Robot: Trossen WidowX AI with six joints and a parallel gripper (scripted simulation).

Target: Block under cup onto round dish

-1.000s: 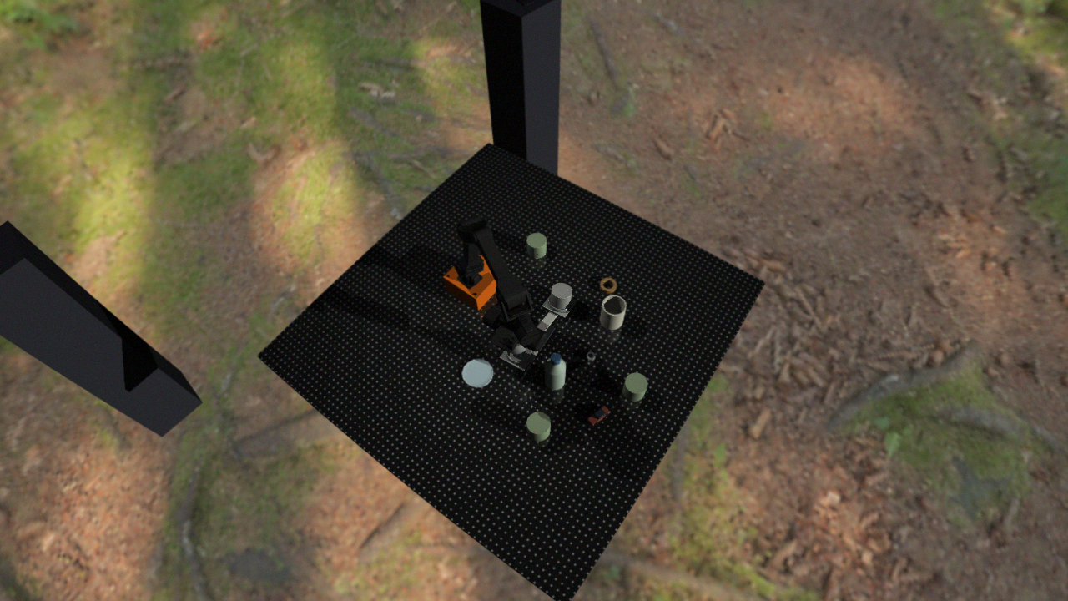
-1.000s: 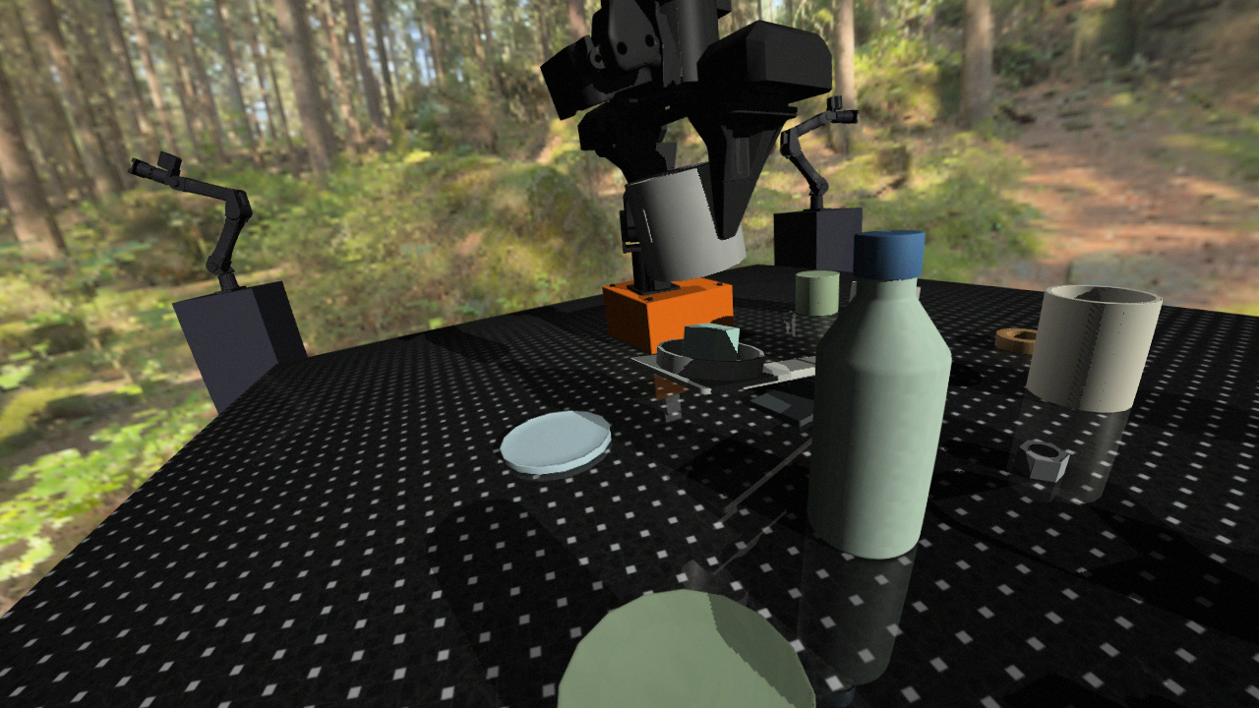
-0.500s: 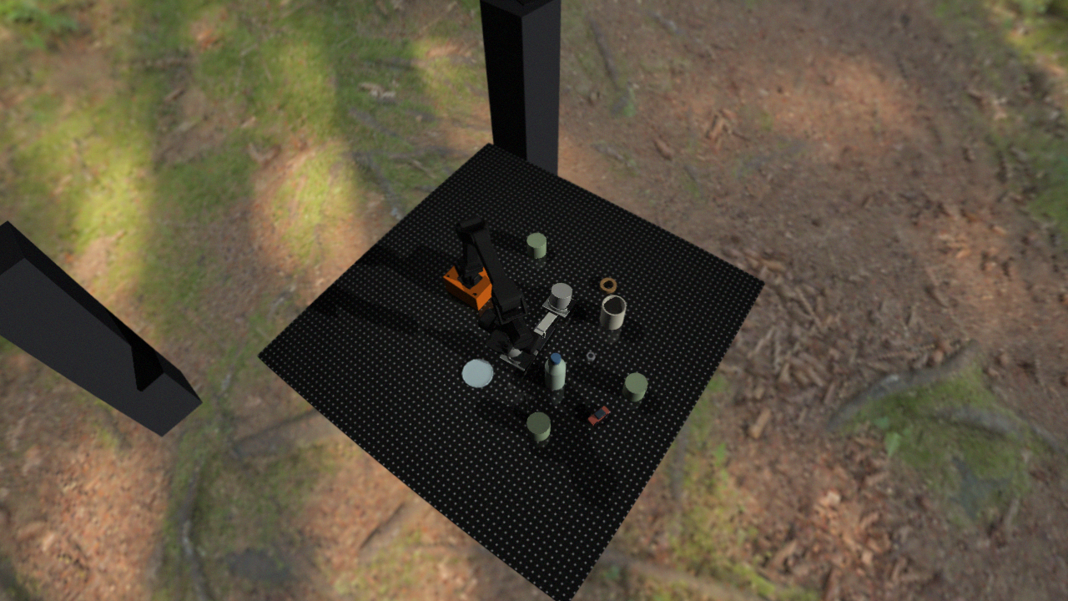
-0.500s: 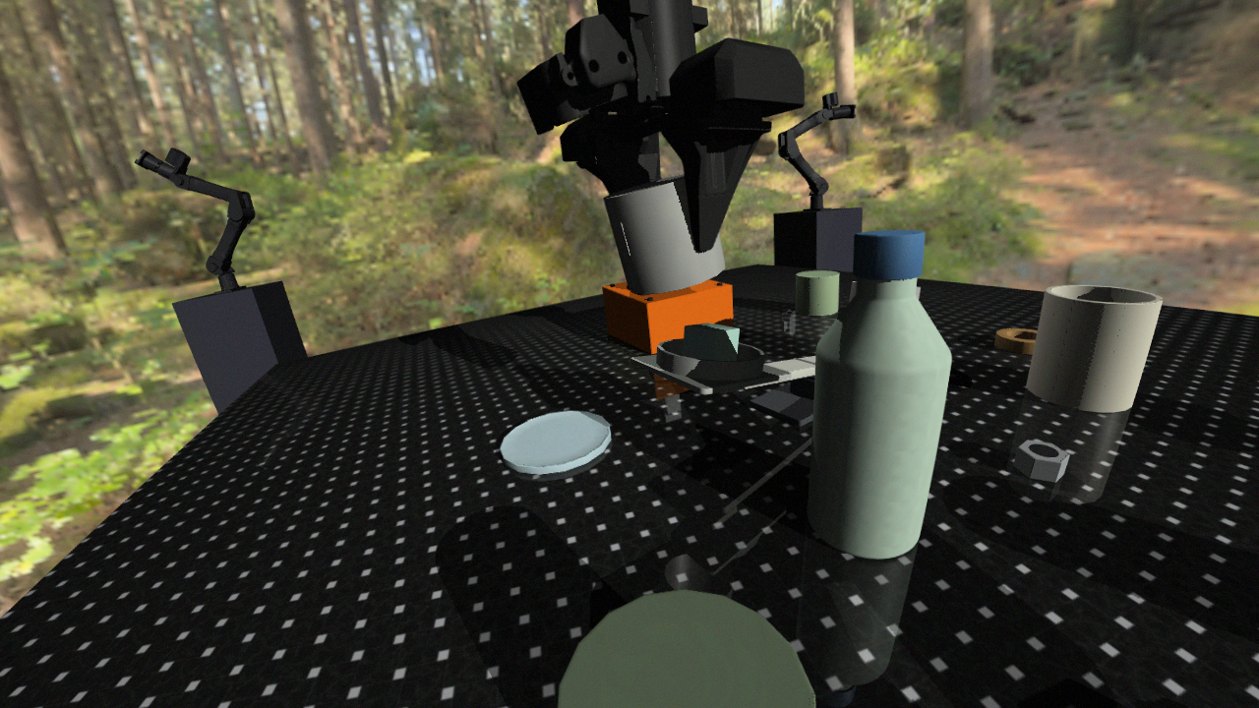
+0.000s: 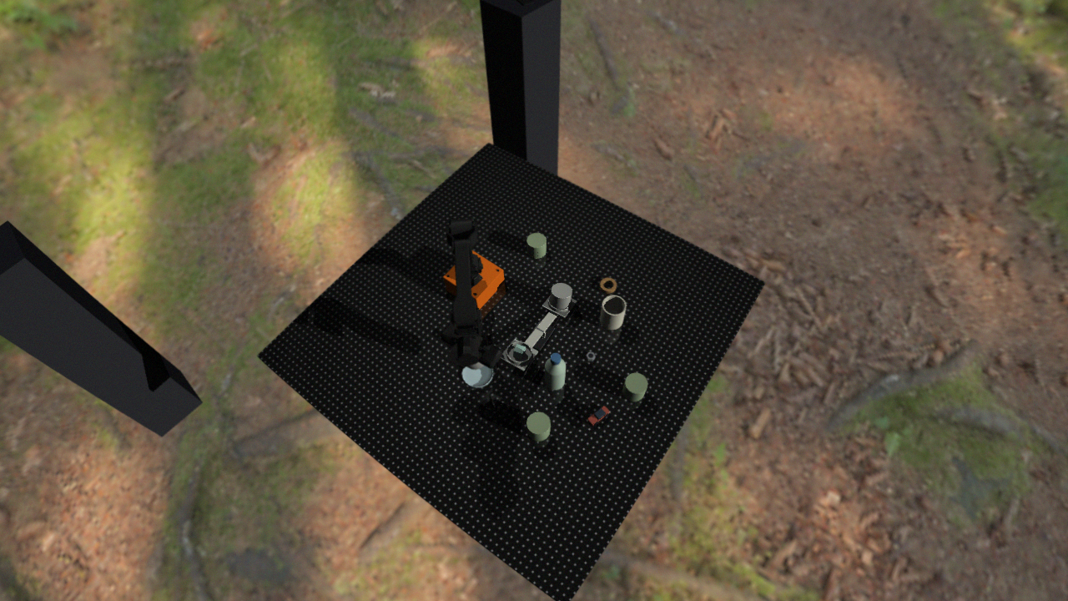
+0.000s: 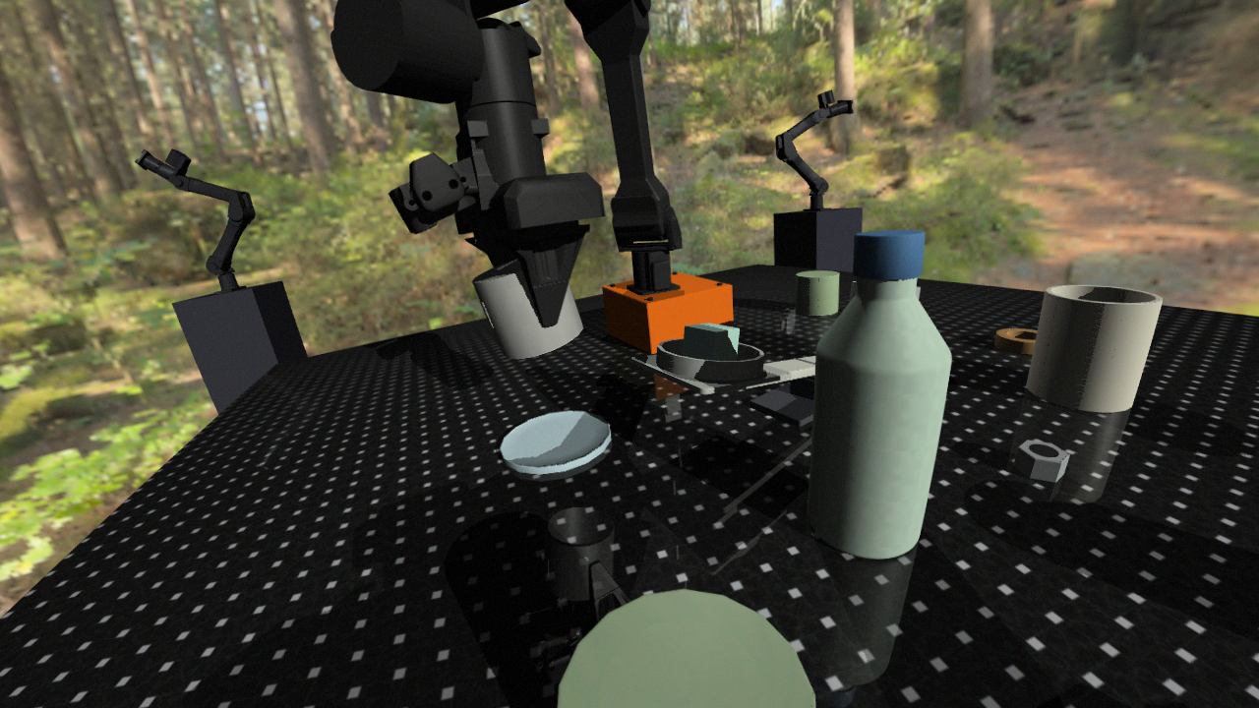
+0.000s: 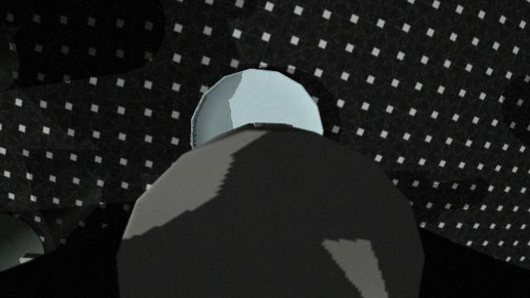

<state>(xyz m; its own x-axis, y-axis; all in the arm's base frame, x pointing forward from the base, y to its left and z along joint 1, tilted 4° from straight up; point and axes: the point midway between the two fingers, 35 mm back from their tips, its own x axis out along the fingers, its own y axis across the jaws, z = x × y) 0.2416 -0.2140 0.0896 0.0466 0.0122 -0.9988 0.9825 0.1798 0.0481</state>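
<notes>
My gripper tip is 12 cm to the right of the pale green block, 8 cm short of it and 3 cm above it. From my gripper tip the other things lie so: round pale blue dish: 11 cm below; then red thing: 38 cm ahead, 14 cm to the left, 10 cm below; then metal nut: 29 cm to the left, 23 cm ahead, 11 cm below.
</notes>
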